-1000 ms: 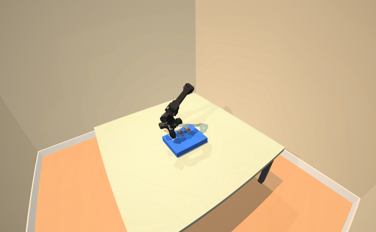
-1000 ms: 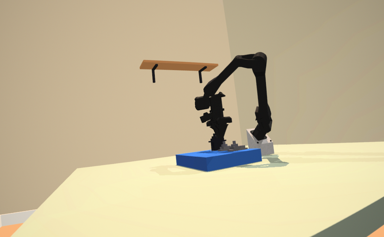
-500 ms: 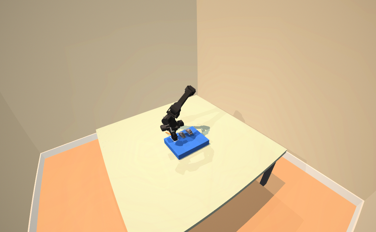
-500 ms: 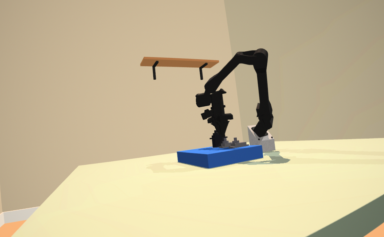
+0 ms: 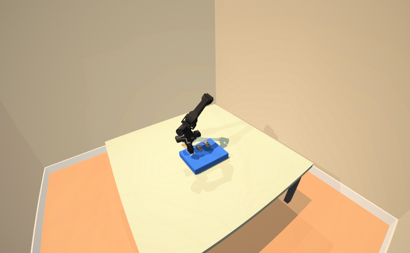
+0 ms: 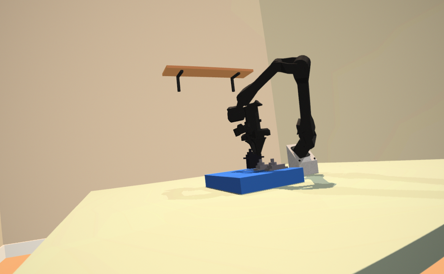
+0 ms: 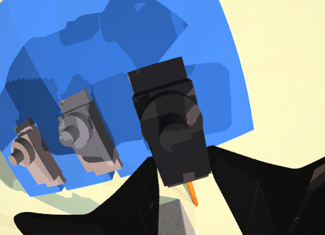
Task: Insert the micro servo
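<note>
Right now my gripper tip is 13 cm short of the blue deck, 7 cm above it and 6 cm to the right of it.
</note>
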